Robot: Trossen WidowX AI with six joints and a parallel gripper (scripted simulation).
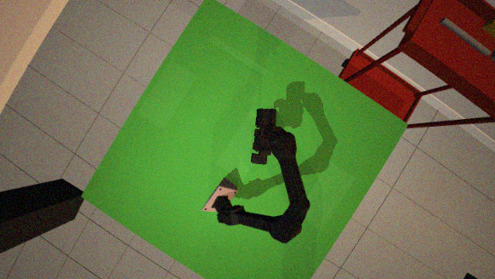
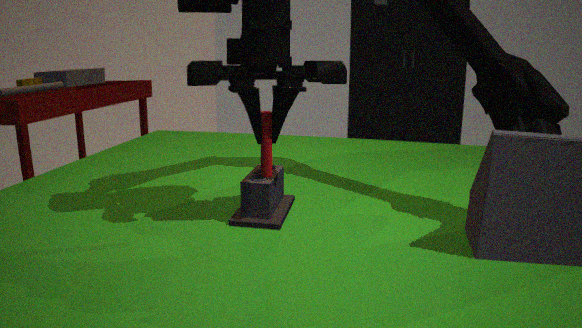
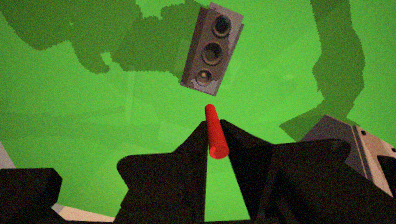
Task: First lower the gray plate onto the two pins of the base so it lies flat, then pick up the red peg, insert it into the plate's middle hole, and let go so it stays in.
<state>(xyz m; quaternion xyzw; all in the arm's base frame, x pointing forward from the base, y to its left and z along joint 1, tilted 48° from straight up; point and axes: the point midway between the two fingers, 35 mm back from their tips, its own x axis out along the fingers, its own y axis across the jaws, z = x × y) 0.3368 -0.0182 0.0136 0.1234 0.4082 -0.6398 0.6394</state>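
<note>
The gray plate lies 2 cm ahead of my gripper tip, 6 cm to the right of it and 7 cm below it. Also, from my gripper tip: red peg (right at my gripper tip); gray base (2 cm ahead, 6 cm to the right, 11 cm below).
</note>
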